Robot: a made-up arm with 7 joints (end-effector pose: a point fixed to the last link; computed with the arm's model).
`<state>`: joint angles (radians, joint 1 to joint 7).
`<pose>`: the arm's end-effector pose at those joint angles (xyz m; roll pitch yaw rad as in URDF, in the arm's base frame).
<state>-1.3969 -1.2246 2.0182 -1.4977 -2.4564 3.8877 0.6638</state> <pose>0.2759 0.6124 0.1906 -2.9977 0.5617 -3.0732</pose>
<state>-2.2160 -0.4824 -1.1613 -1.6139 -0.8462 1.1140 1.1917</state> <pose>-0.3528 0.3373 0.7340 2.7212 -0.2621 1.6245</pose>
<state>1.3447 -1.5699 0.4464 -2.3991 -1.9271 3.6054 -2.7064</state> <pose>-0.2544 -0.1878 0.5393 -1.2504 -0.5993 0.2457</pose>
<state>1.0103 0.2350 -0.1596 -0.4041 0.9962 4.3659 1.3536</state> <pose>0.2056 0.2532 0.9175 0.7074 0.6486 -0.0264</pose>
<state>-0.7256 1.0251 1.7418 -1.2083 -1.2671 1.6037 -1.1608</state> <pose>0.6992 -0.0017 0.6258 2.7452 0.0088 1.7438</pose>
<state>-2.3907 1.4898 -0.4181 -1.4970 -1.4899 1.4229 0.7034</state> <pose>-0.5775 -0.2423 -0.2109 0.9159 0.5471 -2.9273</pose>
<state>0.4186 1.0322 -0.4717 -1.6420 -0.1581 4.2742 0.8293</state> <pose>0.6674 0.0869 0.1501 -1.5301 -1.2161 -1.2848</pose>
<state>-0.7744 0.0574 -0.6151 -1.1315 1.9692 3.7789 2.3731</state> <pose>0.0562 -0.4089 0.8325 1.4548 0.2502 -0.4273</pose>
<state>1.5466 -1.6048 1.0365 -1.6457 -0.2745 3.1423 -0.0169</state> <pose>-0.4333 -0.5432 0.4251 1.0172 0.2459 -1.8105</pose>
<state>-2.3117 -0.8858 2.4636 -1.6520 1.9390 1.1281 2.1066</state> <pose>0.6705 0.2700 0.1998 1.5094 0.2658 -2.7567</pose>
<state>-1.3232 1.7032 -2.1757 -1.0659 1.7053 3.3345 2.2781</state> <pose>-0.1054 -0.7513 0.3813 -0.9123 0.2897 2.7563</pose>
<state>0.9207 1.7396 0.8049 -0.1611 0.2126 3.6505 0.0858</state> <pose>0.4470 0.6320 0.0403 -1.5767 -0.5038 -0.9615</pose>
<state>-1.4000 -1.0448 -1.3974 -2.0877 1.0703 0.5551 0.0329</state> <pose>-0.4895 0.1197 0.4688 -1.1722 -0.3430 -1.5200</pose>
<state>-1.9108 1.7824 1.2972 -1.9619 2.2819 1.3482 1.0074</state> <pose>0.3675 -0.4814 0.0047 0.7286 -0.7535 0.6002</pose>
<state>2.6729 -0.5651 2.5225 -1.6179 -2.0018 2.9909 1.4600</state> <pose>0.4381 -0.4913 0.3952 2.0331 -0.5679 0.0069</pose>
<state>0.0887 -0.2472 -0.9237 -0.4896 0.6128 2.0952 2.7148</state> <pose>-0.0761 -0.1893 1.0622 -0.1431 1.2312 -0.4845</pose>
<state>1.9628 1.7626 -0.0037 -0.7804 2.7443 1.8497 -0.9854</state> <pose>-0.2600 0.6472 -0.2859 -1.2796 0.3396 0.8901</pose>
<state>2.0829 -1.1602 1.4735 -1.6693 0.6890 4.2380 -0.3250</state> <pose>-0.1555 -0.5973 0.4680 0.5831 -0.2041 -0.1284</pose>
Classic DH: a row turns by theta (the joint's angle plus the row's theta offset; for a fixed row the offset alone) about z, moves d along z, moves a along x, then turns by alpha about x. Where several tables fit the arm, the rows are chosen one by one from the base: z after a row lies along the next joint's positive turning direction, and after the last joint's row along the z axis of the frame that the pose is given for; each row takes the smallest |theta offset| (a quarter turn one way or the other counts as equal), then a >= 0, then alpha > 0; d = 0 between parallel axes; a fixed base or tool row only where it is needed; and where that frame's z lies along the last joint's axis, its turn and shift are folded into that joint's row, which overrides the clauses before.
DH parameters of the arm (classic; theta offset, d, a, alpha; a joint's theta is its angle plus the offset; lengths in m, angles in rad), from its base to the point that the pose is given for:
joint 1: 0 0.212 0 -1.5708
joint 2: 0 0 0 1.5708
joint 3: 0 0.445 0.114 1.5708
joint 4: 0 0 -0.077 -1.5708
joint 5: 0 0.357 0 1.5708
joint 6: 0 0 0.053 1.5708
joint 7: 0 0 0 0

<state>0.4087 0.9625 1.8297 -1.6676 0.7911 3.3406 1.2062</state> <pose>0.1663 0.5773 0.5811 -0.9846 1.3499 1.0152</pose>
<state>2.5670 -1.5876 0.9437 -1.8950 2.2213 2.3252 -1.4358</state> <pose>0.1023 -0.5347 0.5263 1.5846 -0.8119 -0.3832</pose>
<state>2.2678 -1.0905 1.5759 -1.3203 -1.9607 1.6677 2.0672</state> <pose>-0.0228 -0.7397 0.4917 -0.0494 -0.0621 -0.1423</pose>
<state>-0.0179 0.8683 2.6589 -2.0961 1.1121 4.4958 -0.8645</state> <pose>0.0438 0.2029 0.7263 -1.4057 -0.6159 -0.3537</pose>
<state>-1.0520 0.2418 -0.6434 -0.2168 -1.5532 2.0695 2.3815</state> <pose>0.1095 -0.3024 1.0152 -0.9609 0.2583 1.8863</pose>
